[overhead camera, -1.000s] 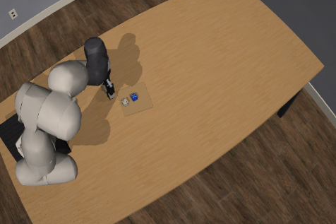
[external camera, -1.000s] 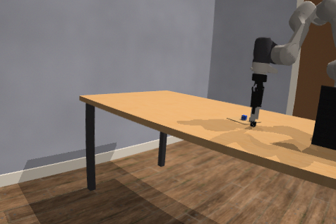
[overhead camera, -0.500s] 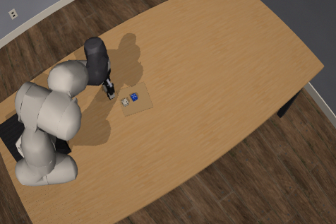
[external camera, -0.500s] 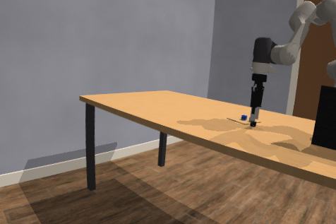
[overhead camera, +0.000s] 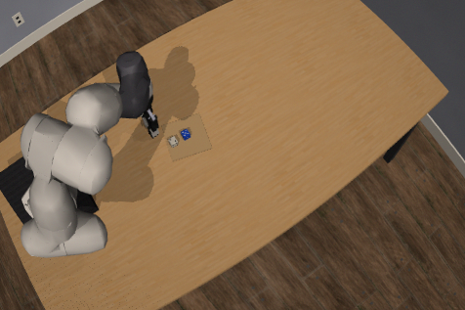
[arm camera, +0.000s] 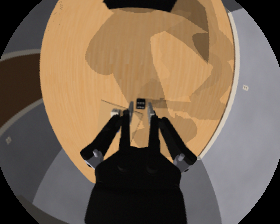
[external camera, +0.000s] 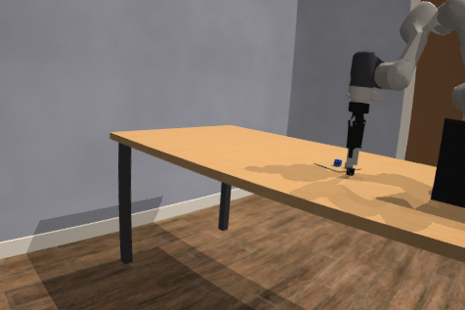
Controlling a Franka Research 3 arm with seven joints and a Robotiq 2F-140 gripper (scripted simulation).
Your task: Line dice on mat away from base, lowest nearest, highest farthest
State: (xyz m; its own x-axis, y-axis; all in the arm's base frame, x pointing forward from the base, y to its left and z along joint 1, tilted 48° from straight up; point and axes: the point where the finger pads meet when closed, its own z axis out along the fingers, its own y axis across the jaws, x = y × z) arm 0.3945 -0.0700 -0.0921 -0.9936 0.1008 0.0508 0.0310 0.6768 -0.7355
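Right now my hand is 50 mm above the black die. Also, from my hand: white die (80 mm to the right, 50 mm below, 30 mm ahead); thin tan mat (80 mm to the right, 80 mm ahead, 60 mm below); blue die (80 mm to the right, 80 mm ahead, 50 mm below).
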